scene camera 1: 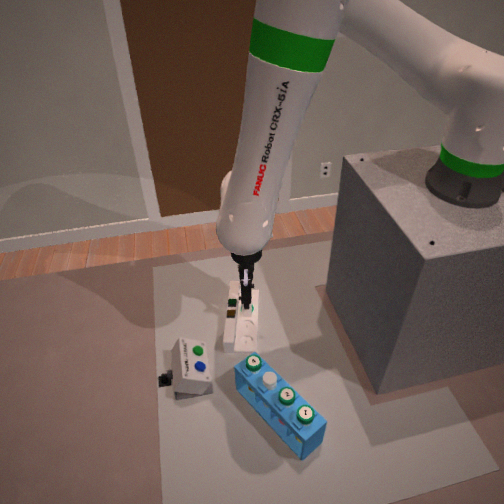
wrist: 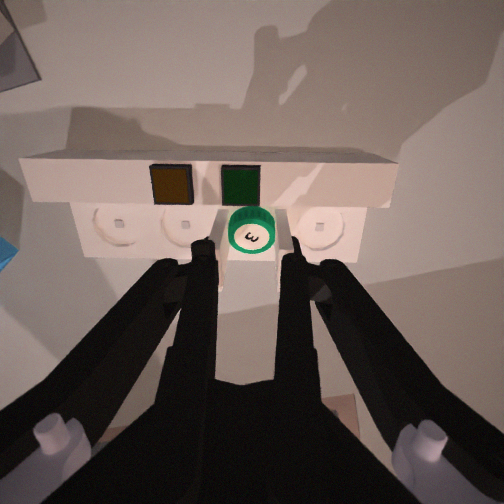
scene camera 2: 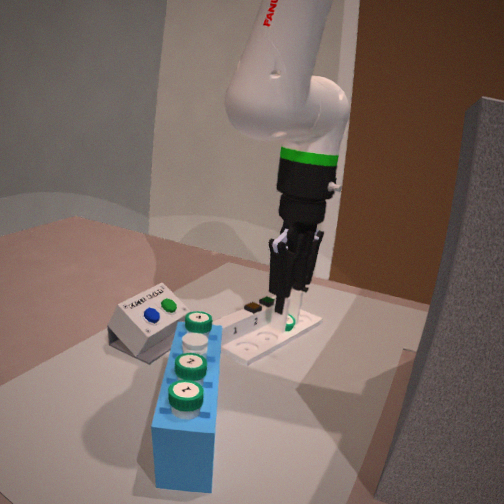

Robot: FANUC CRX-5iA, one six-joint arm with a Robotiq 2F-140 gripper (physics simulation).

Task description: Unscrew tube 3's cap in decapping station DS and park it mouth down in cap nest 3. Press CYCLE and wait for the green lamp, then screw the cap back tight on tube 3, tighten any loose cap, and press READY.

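Observation:
My gripper points straight down over the white cap nest tray. Its finger pads flank the green cap marked 3 and appear to touch its sides. The cap sits label up in the third nest from the left, at tray level; it also shows in scene camera 1 and scene camera 2. Tube 3 stands uncapped in the blue rack, between green caps 4 and 2. Cap 1 is at the near end.
The button box with a green button and a blue button stands left of the rack. An amber lamp and a green lamp on the tray's bar look dark. The grey robot pedestal is on the right.

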